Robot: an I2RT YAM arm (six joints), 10 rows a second.
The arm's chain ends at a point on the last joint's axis. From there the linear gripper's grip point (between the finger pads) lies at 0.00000 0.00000 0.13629 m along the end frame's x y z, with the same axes.
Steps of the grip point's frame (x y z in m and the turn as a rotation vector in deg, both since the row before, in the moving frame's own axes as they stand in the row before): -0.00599 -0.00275 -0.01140 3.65 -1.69 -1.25; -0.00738 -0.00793 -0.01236 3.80 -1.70 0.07; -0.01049 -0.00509 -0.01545 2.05 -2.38 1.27; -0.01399 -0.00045 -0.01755 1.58 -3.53 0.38; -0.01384 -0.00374 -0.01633 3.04 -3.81 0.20; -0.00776 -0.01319 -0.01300 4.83 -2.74 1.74; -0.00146 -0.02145 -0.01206 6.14 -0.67 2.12
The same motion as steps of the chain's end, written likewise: -0.00188 0.00588 -0.01106 3.65 -1.69 -1.25; -0.00335 0.00110 -0.01200 3.80 -1.70 0.07; -0.00489 -0.00015 -0.01525 2.05 -2.38 1.27; -0.00561 0.00333 -0.01724 1.58 -3.53 0.38; -0.00480 0.00350 -0.01584 3.04 -3.81 0.20; -0.00143 -0.00162 -0.01236 4.83 -2.74 1.74; -0.00014 -0.00685 -0.01127 6.14 -0.67 2.12
